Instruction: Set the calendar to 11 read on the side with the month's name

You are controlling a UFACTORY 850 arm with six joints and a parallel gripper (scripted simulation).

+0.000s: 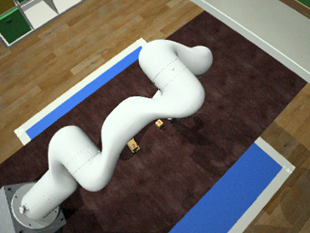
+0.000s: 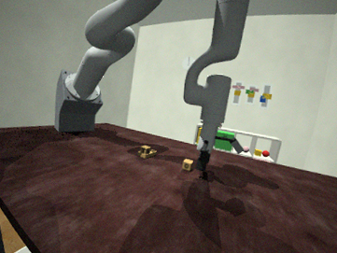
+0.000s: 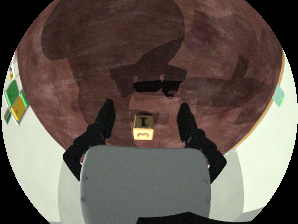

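Now: the cube 60 mm behind my hand and 20 mm below it. From my hand the other things lie so: wooden tray: 250 mm behind, 30 mm below, 20 mm to the left.
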